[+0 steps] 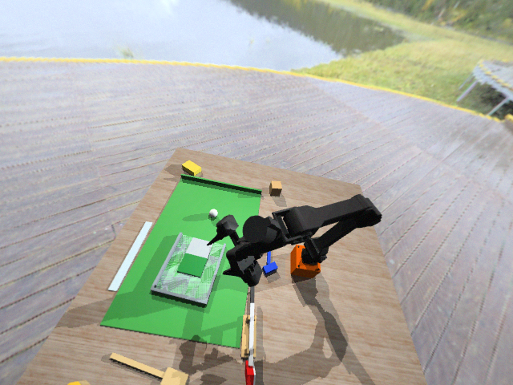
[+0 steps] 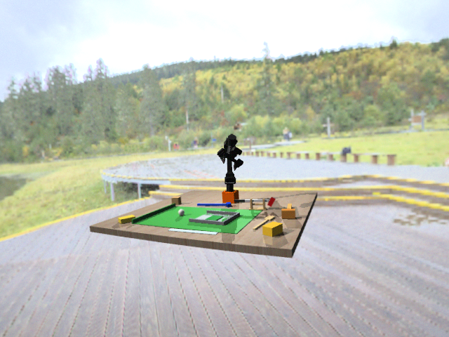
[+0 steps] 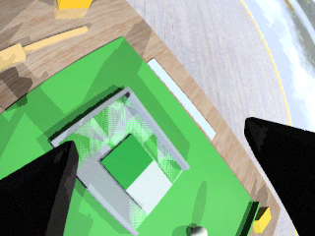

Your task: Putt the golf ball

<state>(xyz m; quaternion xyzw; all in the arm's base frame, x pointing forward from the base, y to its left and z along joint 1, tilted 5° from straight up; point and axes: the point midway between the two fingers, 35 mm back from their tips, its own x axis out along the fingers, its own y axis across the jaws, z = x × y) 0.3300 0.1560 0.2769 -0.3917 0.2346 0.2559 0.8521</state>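
Right now the red putter is 16 cm behind my gripper tip, 11 cm to the left of it and 26 cm below it. Also, from my gripper tip: white golf ball: 11 cm ahead, 34 cm to the right, 30 cm below; blue putter: 20 cm behind, 24 cm to the right, 31 cm below; wooden stand: 16 cm behind, 12 cm to the left, 29 cm below.
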